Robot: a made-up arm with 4 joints.
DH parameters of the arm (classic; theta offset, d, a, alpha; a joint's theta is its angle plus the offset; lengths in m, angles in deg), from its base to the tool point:
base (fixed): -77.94 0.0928 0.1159 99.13
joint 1: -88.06 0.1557 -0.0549 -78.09
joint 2: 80.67 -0.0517 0.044 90
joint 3: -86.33 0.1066 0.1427 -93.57
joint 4: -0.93 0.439 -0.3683 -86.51
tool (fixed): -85.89 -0.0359 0 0
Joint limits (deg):
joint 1: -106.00..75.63
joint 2: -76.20..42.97
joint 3: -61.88..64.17
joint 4: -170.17..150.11
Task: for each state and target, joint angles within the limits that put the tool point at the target. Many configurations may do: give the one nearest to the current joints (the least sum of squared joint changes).
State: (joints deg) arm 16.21 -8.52 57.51 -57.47
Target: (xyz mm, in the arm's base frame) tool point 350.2 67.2 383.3
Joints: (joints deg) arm 31.10 0.17 20.64 -106.41
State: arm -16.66 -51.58 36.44 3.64
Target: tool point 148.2 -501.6 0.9
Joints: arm 4.14 -23.78 24.17 -13.58
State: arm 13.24 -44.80 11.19 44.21
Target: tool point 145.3 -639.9 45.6
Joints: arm 56.59 -17.52 23.10 52.84
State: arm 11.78 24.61 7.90 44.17
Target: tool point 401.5 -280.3 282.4
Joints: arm 20.42 41.08 5.76 34.97
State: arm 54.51 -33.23 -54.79 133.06
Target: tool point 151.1 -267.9 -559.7
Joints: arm 62.27 -18.88 -38.38 105.50
